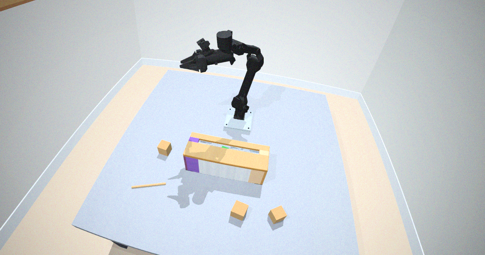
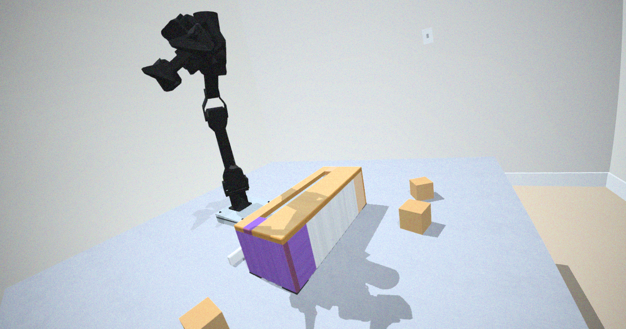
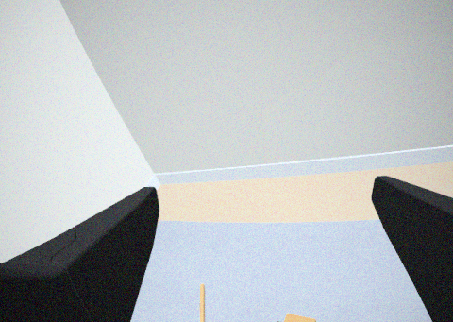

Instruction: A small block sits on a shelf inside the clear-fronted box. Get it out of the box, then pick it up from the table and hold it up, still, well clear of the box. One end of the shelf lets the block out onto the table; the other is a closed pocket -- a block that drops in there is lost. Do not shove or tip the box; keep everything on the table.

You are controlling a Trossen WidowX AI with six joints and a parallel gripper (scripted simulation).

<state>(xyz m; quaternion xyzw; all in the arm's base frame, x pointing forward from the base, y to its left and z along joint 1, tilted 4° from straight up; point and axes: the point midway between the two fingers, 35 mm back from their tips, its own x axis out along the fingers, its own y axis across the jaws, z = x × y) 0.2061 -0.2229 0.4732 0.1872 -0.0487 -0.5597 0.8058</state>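
Right now my gripper tip is 8 cm short of the green block, 21 cm to the right of it and 40 cm above it. Also, from my gripper tip: tan stick (30 cm ahead, 12 cm to the right, 48 cm below).
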